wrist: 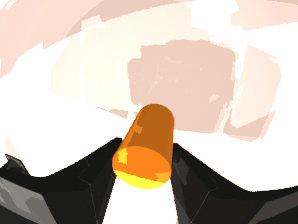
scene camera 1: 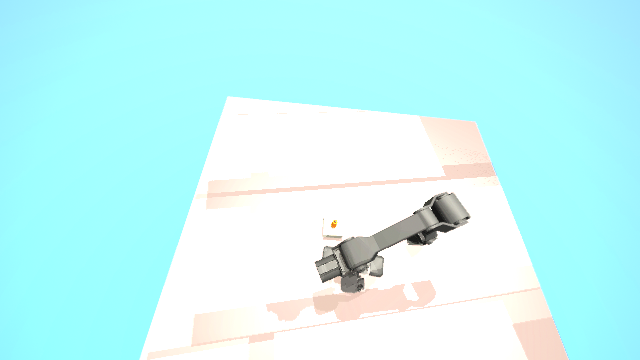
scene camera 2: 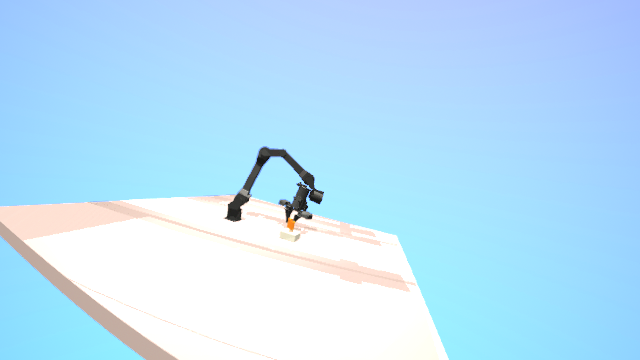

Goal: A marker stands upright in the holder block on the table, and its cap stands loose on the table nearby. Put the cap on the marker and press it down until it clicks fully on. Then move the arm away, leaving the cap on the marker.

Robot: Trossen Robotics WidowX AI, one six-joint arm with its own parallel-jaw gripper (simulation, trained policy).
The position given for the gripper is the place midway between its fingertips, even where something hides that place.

In view: the gripper (scene camera 1: 351,263) and an orange cap (wrist: 143,159).
The gripper also shows in the wrist view (wrist: 146,146).
